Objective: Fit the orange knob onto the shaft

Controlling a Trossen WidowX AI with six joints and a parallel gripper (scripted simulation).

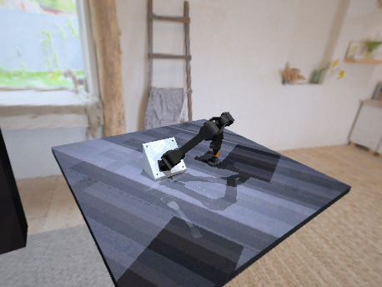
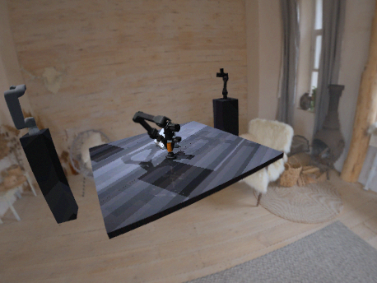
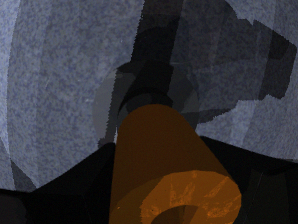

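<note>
My gripper tip is now 2 cm below the orange knob. Round my gripper tip: dark round pedestal (4 cm below).
</note>
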